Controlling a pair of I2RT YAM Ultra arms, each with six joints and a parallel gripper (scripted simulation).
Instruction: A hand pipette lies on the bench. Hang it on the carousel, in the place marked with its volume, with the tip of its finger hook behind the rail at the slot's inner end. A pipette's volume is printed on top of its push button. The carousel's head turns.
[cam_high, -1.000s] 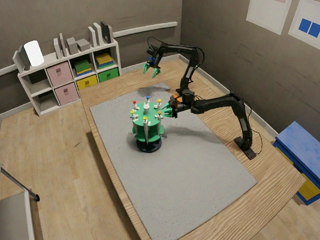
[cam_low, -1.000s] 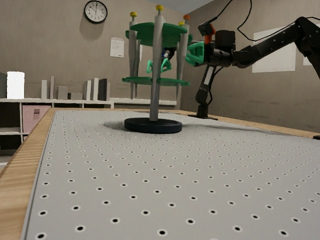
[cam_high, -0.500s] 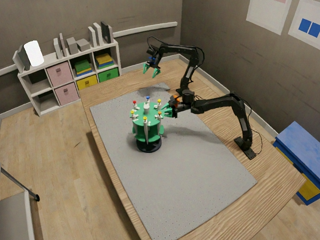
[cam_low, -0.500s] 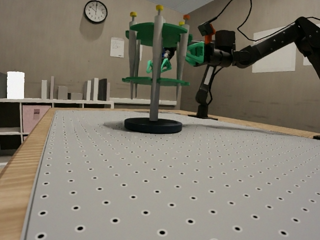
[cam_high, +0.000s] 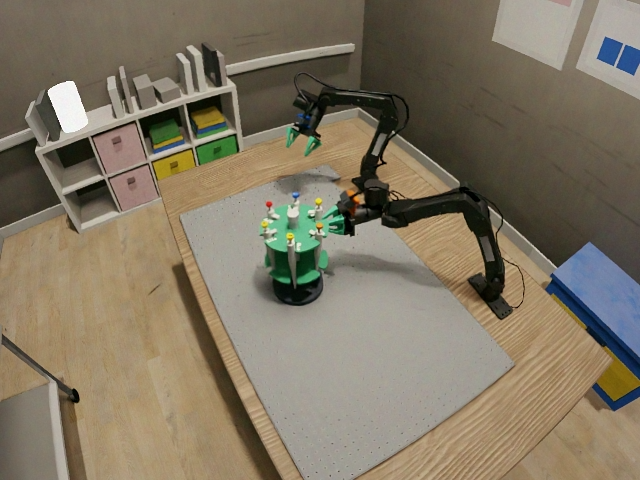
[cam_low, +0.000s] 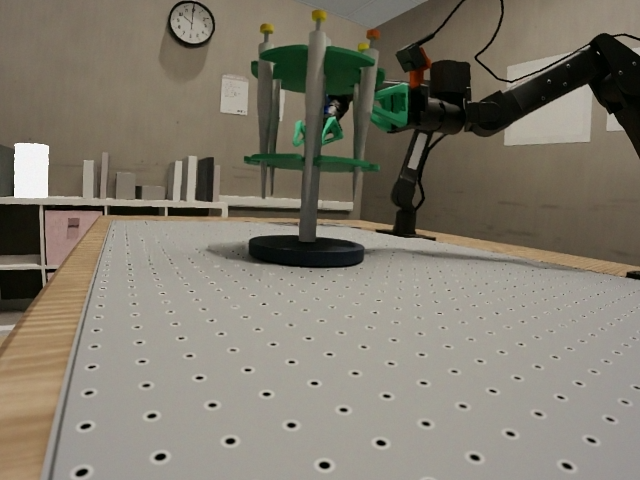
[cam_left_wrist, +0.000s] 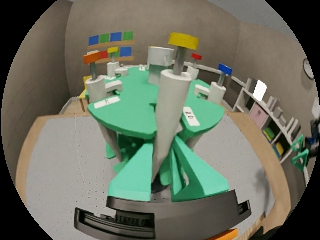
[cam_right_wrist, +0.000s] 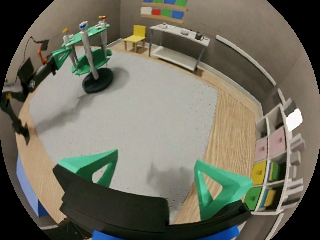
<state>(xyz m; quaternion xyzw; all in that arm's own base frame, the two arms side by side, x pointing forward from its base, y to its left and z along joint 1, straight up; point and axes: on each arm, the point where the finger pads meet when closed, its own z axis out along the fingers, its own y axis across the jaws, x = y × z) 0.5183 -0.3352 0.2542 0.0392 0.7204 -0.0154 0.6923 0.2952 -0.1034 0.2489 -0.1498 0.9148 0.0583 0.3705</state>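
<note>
Right now the hand pipette is 1 cm ahead of my left hand, 1 cm to the right of it and 2 cm below it.
</note>
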